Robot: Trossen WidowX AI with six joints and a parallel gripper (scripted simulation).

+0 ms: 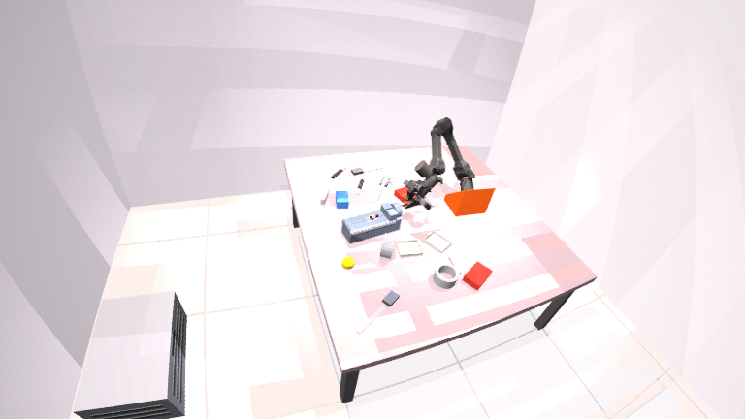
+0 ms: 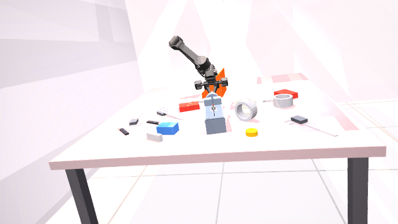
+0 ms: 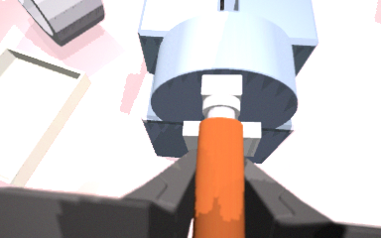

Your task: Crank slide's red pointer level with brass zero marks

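My gripper tip is now 140 mm short of the red pointer, 20 mm to the right of it and 10 mm above it. The rest, counted from my gripper tip: orange handle: 20 mm behind, 20 mm above; yellow disc: 320 mm ahead, 190 mm to the left, 90 mm below; blue block: 240 mm ahead, 200 mm to the right, 80 mm below.
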